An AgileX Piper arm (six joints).
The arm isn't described. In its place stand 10 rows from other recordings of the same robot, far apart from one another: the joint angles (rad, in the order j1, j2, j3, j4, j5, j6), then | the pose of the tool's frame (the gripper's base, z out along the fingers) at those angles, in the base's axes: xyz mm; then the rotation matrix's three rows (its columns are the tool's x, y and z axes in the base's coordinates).
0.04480, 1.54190, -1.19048, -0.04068, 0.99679, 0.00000 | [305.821, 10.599, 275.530], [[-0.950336, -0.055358, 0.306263], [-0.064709, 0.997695, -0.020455], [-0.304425, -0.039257, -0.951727]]
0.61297, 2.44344, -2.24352, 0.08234, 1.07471, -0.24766 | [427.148, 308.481, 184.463], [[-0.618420, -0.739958, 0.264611], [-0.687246, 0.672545, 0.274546], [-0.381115, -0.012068, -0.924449]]
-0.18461, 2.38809, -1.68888, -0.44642, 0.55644, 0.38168 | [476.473, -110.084, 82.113], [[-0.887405, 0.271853, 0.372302], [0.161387, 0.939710, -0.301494], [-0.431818, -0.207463, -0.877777]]
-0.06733, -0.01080, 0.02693, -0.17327, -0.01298, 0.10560 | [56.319, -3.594, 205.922], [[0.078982, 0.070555, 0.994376], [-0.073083, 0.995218, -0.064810], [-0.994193, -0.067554, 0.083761]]
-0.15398, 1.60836, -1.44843, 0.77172, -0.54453, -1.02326 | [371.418, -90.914, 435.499], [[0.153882, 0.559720, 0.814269], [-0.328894, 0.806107, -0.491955], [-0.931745, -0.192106, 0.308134]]
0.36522, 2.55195, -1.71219, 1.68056, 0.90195, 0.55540 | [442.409, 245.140, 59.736], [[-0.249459, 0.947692, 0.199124], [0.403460, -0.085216, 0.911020], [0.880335, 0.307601, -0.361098]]
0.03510, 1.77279, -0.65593, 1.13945, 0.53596, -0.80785 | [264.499, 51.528, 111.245], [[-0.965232, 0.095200, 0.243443], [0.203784, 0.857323, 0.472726], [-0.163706, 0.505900, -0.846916]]
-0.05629, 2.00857, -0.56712, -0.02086, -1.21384, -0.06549 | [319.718, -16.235, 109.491], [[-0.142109, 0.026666, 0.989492], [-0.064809, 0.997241, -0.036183], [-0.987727, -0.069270, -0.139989]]
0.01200, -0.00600, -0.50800, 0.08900, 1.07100, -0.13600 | [-7.404, 7.011, 278.948], [[-0.441625, -0.123238, 0.888695], [-0.098148, 0.991213, 0.088681], [-0.891815, -0.048060, -0.449840]]
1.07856, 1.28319, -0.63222, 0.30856, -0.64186, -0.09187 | [142.166, 230.096, 294.269], [[-0.097243, -0.775153, 0.624245], [0.146247, 0.609280, 0.779352], [-0.984457, 0.167081, 0.054115]]
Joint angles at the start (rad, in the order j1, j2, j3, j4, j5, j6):
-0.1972 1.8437 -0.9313 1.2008 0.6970 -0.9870
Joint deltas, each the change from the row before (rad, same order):
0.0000 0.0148 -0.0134 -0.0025 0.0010 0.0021
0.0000 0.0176 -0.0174 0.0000 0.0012 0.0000
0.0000 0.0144 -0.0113 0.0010 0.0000 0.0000
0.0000 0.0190 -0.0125 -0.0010 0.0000 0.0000
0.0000 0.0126 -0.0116 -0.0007 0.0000 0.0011
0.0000 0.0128 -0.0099 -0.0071 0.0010 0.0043
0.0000 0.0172 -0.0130 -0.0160 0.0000 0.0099
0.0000 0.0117 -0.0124 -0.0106 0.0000 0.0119
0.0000 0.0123 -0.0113 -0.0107 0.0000 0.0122
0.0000 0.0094 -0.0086 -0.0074 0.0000 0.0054
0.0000 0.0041 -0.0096 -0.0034 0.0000 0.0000
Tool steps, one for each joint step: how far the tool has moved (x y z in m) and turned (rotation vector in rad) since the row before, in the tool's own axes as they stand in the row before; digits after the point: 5 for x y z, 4 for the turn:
-0.00234 -0.00173 0.00268 0.0002 0.0030 0.0010
-0.00332 -0.00186 0.00311 -0.0010 0.0008 0.0001
-0.00189 -0.00187 0.00280 -0.0001 0.0019 0.0026
-0.00161 -0.00279 0.00391 0.0009 0.0057 0.0031
-0.00203 -0.00157 0.00236 0.0003 0.0012 0.0012
-0.00111 -0.00191 0.00256 0.0020 0.0067 0.0006
-0.00112 -0.00293 0.00348 0.0061 0.0119 0.0002
-0.00183 -0.00168 0.00210 0.0038 0.0050 0.0034
-0.00142 -0.00191 0.00236 0.0041 0.0064 0.0046
-0.00111 -0.00144 0.00182 0.0029 0.0045 0.0002
-0.00220 -0.00011 0.00030 0.0009 -0.0027 -0.0058

